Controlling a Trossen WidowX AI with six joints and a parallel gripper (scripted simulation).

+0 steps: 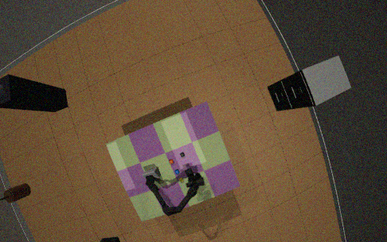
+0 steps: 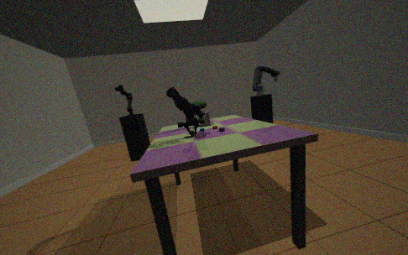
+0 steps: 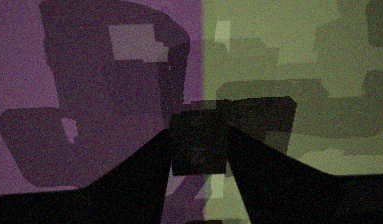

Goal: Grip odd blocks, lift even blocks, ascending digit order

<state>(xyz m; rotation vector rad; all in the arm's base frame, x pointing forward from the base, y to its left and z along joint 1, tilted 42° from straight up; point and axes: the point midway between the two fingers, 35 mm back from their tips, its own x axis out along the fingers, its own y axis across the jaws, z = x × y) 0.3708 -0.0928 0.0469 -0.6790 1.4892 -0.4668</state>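
My gripper tip is 1 cm past the grey block. From my gripper tip the other things lie so: dark block 22 cm to the left, 3 cm behind; blue block 13 cm behind, 7 cm to the left; yellow block 11 cm behind, 2 cm to the right.
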